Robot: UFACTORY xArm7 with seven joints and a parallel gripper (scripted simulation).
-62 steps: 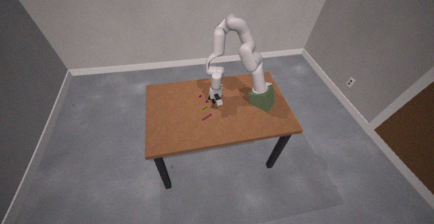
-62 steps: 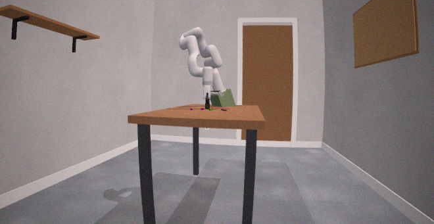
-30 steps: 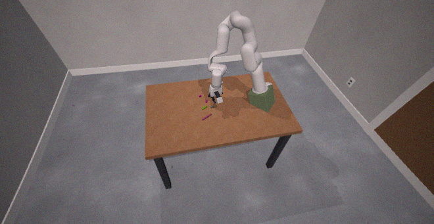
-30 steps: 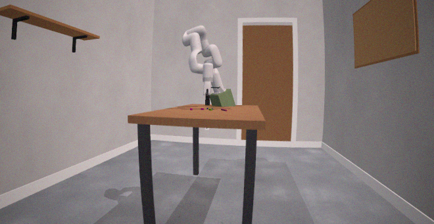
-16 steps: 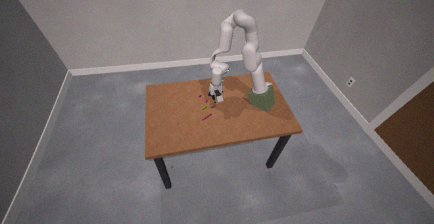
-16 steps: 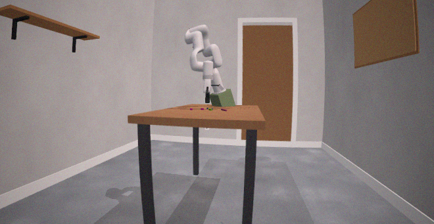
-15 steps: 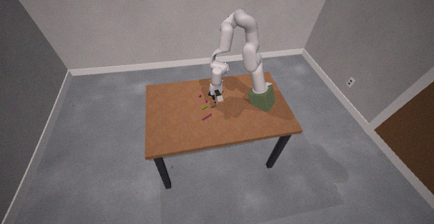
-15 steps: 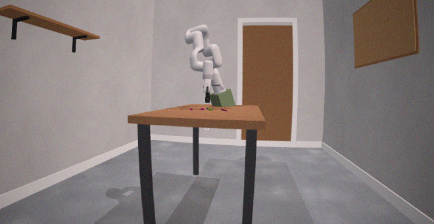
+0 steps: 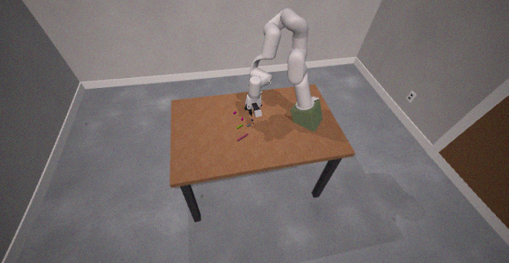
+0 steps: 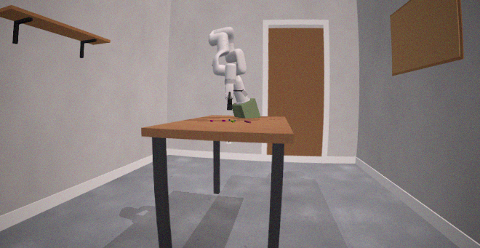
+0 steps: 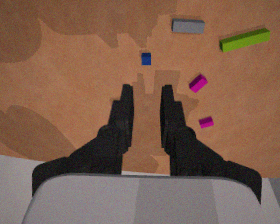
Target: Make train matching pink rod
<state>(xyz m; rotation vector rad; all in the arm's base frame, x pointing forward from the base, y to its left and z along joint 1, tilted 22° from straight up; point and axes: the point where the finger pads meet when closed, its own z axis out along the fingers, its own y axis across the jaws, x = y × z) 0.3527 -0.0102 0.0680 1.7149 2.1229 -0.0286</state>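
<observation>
Right now the grey rod is 9 cm below my hand, 4 cm to the left of it and 3 cm ahead of it. Round my hand: lime rod: 10 cm ahead, 9 cm below, 4 cm to the left; pink rod: 13 cm to the left, 9 cm below, 9 cm ahead; blue rod: 9 cm below.
</observation>
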